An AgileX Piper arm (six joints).
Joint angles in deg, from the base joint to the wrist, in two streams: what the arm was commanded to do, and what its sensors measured. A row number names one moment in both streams.
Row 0, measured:
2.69 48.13 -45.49 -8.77 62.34 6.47
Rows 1 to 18, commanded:
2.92 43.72 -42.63 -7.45 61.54 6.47
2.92 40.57 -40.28 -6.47 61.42 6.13
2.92 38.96 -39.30 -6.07 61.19 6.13
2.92 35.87 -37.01 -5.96 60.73 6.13
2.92 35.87 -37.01 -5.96 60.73 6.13
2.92 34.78 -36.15 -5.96 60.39 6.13
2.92 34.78 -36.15 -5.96 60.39 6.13
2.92 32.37 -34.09 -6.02 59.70 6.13
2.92 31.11 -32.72 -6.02 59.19 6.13
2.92 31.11 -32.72 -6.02 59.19 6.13
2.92 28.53 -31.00 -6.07 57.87 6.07
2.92 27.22 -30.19 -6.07 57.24 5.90
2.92 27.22 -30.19 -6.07 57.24 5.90
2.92 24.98 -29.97 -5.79 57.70 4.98
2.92 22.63 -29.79 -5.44 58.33 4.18
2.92 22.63 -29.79 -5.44 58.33 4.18
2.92 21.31 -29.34 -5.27 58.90 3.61
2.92 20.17 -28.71 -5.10 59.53 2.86
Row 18, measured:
2.69 23.15 -29.85 -5.50 58.90 4.76
